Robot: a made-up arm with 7 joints. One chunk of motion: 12 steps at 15 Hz.
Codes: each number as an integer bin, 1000 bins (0 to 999) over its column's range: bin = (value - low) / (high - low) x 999, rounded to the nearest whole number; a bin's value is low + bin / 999 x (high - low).
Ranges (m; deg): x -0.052..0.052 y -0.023..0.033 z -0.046..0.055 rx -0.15..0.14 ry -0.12..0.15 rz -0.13..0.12
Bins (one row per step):
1: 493 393 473 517 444 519
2: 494 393 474 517 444 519
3: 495 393 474 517 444 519
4: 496 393 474 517 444 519
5: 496 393 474 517 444 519
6: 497 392 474 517 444 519
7: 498 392 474 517 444 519
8: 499 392 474 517 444 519
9: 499 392 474 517 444 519
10: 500 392 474 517 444 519
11: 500 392 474 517 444 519
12: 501 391 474 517 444 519
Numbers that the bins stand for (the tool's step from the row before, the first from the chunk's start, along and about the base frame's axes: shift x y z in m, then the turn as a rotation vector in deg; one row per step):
1: -0.00068 -0.00097 0.00182 0.000 0.000 0.000
2: -0.00057 -0.00097 0.00192 0.000 0.000 0.000
3: -0.00047 -0.00097 0.00192 0.000 0.000 0.000
4: -0.00036 -0.00097 0.00192 0.000 0.000 0.000
5: -0.00036 -0.00097 0.00192 0.000 0.000 0.000
6: -0.00026 -0.00103 0.00192 0.000 0.000 0.000
7: -0.00016 -0.00103 0.00192 0.000 0.000 0.000
8: -0.00005 -0.00103 0.00192 0.000 0.000 0.000
9: -0.00005 -0.00103 0.00192 0.000 0.000 0.000
10: 0.00005 -0.00103 0.00192 0.000 0.000 0.000
11: 0.00005 -0.00103 0.00192 0.000 0.000 0.000
12: 0.00016 -0.00108 0.00192 0.000 0.000 0.000

